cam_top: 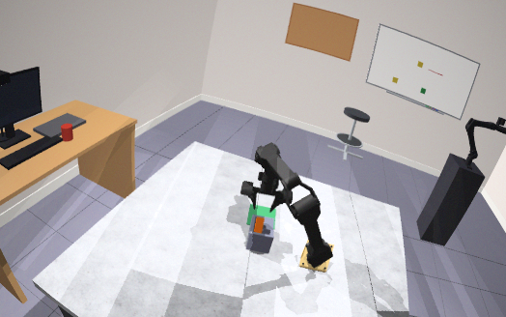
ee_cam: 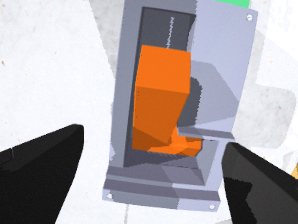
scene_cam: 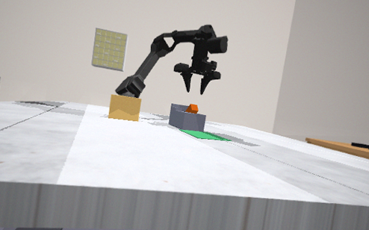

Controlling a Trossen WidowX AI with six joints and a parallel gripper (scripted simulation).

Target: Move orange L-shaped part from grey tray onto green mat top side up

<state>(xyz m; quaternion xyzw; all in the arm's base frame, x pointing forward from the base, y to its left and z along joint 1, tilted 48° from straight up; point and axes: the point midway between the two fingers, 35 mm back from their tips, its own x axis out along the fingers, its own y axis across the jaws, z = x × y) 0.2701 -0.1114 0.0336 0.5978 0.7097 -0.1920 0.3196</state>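
The orange L-shaped part lies 2 cm behind my gripper tip, 3 cm to the left of it and 10 cm below it. The rest, counted from my gripper tip: green mat: 1 cm ahead, 15 cm to the right, 16 cm below.
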